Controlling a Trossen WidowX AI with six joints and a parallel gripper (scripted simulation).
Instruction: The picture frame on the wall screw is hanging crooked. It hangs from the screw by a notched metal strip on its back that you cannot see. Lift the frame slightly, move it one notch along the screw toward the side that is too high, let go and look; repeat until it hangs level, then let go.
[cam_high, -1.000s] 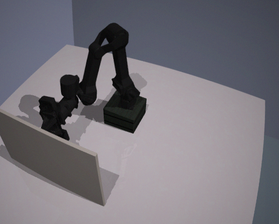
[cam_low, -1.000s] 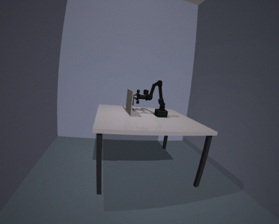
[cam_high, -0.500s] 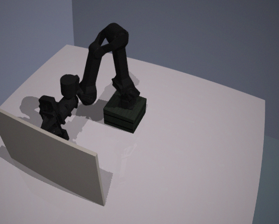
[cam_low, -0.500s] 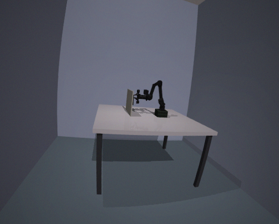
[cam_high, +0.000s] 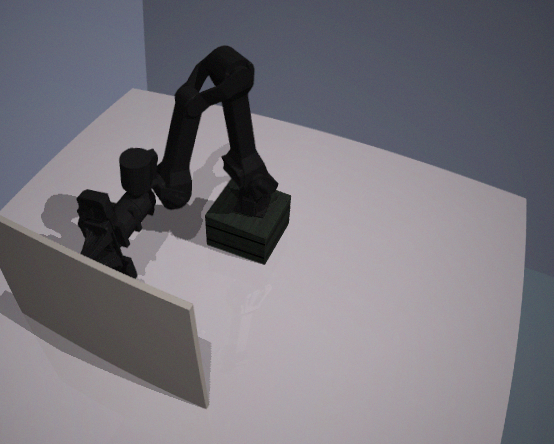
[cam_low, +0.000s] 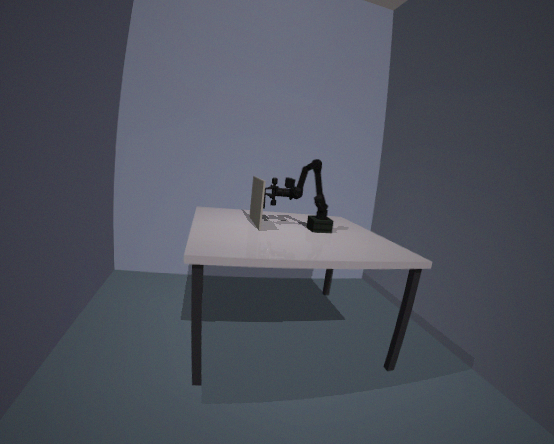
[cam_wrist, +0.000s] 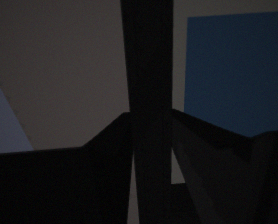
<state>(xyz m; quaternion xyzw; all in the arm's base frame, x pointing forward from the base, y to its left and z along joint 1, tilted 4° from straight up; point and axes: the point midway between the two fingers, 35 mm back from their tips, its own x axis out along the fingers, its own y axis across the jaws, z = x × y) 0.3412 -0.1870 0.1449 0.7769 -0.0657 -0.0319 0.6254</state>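
My gripper tip is 5 cm above the picture frame, 1 cm to the right of it and 1 cm short of it. From my gripper tip the other things lie so: wall panel (7 cm below, 2 cm ahead).
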